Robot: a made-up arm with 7 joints.
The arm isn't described. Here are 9 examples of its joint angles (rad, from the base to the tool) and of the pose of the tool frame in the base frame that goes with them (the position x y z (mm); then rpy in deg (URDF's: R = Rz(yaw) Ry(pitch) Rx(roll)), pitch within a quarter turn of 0, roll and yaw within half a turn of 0).
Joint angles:
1: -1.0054 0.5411 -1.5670 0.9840 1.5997 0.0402 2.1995
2: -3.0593 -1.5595 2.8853 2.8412 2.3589 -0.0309 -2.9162
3: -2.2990 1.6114 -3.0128 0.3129 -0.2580 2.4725 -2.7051
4: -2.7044 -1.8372 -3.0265 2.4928 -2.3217 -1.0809 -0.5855
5: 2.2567 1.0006 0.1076 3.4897 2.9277 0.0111 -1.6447
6: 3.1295 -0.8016 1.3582 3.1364 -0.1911 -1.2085 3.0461
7: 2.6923 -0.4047 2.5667 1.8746 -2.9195 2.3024 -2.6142
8: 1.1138 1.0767 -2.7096 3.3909 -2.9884 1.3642 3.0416
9: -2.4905 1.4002 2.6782 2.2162 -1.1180 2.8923 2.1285
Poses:
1: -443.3 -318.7 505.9 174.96 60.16 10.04
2: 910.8 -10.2 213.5 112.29 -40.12 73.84
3: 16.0 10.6 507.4 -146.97 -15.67 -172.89
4: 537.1 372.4 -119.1 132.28 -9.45 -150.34
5: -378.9 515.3 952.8 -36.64 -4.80 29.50
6: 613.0 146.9 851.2 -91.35 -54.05 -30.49
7: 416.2 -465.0 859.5 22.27 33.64 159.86
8: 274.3 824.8 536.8 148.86 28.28 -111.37
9: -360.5 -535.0 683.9 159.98 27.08 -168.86
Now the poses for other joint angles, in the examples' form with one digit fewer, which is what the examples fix.
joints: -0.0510 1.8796 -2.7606 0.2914 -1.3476 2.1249 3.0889
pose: 42 4 603 -99.1 30.9 -33.3
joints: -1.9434 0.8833 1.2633 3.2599 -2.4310 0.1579 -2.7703
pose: -310 -597 960 -37.1 42.0 -178.4
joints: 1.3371 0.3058 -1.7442 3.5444 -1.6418 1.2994 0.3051
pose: -215 292 1133 -53.1 -35.9 120.6
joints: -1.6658 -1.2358 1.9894 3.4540 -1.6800 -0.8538 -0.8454
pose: -142 767 571 -124.2 46.7 -4.8
